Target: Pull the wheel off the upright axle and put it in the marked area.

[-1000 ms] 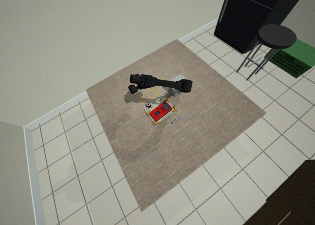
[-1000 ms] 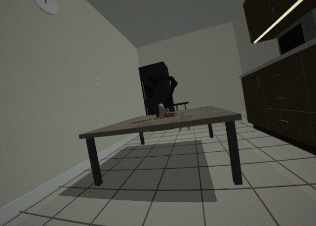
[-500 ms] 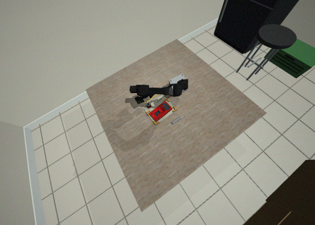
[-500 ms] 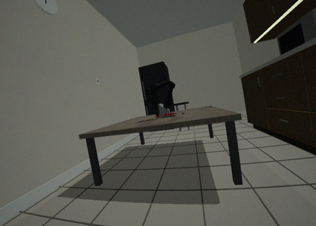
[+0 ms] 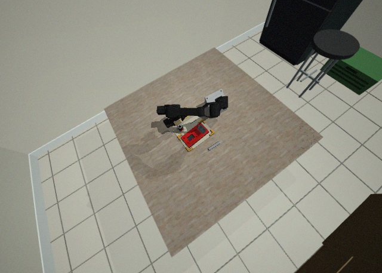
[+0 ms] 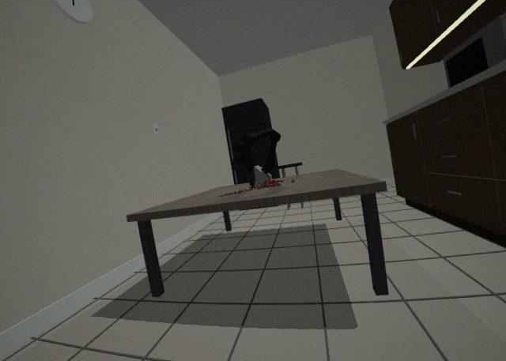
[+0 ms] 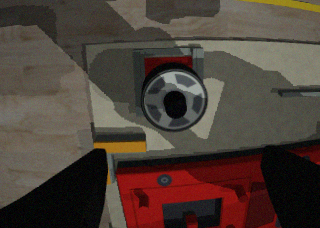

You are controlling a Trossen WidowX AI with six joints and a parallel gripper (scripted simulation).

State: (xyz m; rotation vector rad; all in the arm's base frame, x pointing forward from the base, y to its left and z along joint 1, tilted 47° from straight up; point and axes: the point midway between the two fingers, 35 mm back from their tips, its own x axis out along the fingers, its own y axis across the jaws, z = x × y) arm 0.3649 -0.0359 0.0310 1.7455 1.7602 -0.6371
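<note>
The small wheel lies 7 cm below my gripper tip. Also, from my gripper tip: small grey bar (26 cm to the left, 15 cm behind, 10 cm below).
</note>
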